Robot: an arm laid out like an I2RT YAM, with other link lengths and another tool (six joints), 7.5 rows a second.
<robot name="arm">
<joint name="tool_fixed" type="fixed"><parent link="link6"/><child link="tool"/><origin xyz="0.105 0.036 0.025" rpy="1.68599 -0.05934 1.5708"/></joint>
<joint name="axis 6" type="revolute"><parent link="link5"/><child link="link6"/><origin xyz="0.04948 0 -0.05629" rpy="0 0 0"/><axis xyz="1 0 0"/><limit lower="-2.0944" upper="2.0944"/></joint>
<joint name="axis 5" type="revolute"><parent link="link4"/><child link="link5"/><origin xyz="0.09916 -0.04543 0.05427" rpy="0 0 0"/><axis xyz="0 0 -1"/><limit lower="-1.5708" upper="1.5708"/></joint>
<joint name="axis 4" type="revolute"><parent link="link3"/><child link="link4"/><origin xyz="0.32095 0.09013 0.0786" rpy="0 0 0"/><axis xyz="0 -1 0"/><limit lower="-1.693" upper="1.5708"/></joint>
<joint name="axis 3" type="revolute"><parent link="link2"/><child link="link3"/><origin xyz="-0.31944 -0.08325 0" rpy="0 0 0"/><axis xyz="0 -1 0"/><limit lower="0" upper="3.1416"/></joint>
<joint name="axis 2" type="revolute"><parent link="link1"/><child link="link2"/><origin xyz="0.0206 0.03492 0.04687" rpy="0 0 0"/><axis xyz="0 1 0"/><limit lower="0" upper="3.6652"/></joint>
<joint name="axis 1" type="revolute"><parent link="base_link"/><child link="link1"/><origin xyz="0 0 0.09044" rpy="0 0 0"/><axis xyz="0 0 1"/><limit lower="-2.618" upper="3.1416"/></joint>
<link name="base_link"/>
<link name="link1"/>
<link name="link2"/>
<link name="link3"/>
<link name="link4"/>
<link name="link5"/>
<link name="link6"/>
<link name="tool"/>
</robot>
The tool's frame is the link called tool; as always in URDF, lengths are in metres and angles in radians.
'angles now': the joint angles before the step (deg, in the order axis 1, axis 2, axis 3, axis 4, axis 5, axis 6). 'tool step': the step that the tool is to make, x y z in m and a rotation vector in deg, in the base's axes. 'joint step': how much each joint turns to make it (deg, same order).
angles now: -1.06, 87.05, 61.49, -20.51, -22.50, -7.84
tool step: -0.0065, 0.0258, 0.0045, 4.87, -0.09, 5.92
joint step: 1.34, 0.83, 0.01, 0.92, -6.69, 0.09
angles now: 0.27, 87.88, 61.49, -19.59, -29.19, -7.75
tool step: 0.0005, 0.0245, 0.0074, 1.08, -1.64, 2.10
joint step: 2.83, 0.04, -0.01, 2.41, -0.21, 1.42
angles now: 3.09, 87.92, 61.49, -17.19, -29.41, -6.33
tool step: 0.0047, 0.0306, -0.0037, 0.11, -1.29, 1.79
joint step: 3.80, 1.56, 0.00, 3.59, 1.48, 1.55
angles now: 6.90, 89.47, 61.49, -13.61, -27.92, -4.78
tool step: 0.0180, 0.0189, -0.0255, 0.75, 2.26, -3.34
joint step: 2.90, 4.18, 0.01, 4.44, 3.97, 5.48
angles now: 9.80, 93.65, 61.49, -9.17, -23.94, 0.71
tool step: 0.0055, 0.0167, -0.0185, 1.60, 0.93, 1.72
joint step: 1.34, 3.39, 0.01, 3.24, -1.44, 1.16
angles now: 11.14, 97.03, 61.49, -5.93, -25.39, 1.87
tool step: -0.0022, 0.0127, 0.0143, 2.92, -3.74, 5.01
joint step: 0.17, 0.36, 0.01, 3.82, -5.09, -1.64
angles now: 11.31, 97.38, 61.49, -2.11, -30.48, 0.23
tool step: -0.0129, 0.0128, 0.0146, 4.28, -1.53, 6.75
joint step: 0.03, -0.02, 0.02, 1.65, -7.71, -1.16
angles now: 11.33, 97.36, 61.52, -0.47, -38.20, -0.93
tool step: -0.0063, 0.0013, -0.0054, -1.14, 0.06, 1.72
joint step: 0.07, 0.00, -0.02, -1.76, -0.65, -2.40
